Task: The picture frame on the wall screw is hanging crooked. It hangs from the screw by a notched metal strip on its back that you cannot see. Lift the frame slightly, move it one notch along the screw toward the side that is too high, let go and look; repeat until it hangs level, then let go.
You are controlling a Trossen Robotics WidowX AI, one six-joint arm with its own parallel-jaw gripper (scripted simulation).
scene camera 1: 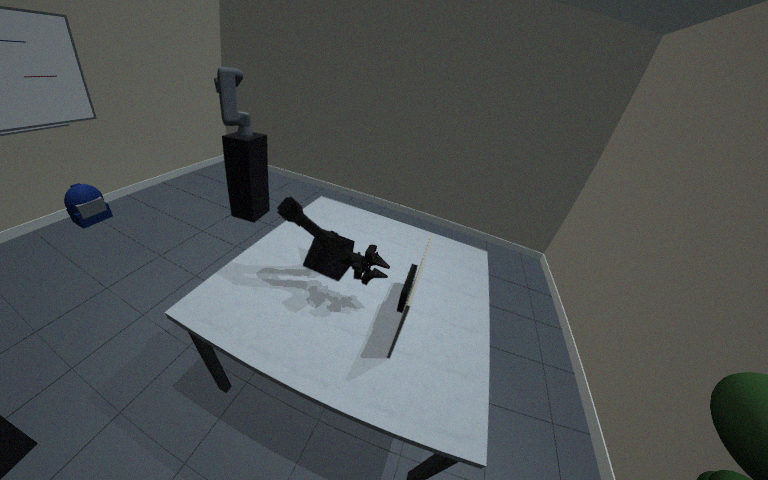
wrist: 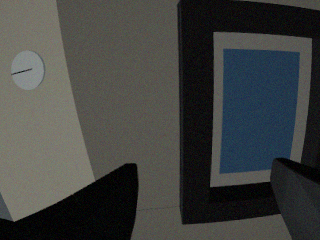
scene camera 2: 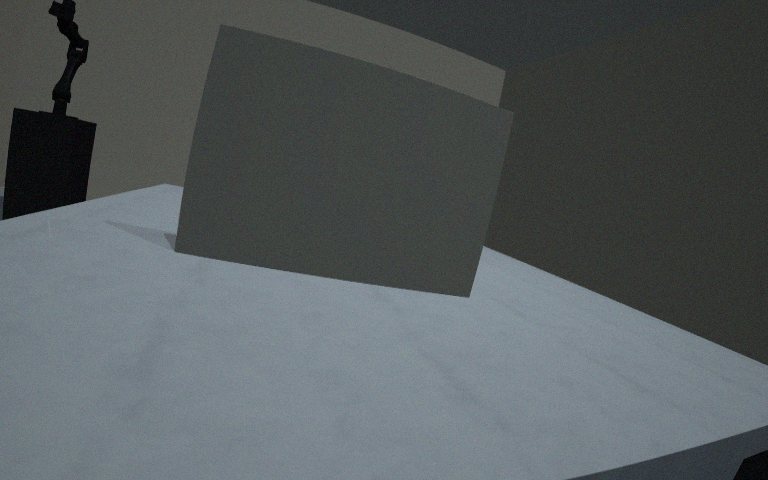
The pictures show: the gripper, a picture frame and a wall panel.
The gripper shows as well in the wrist view.
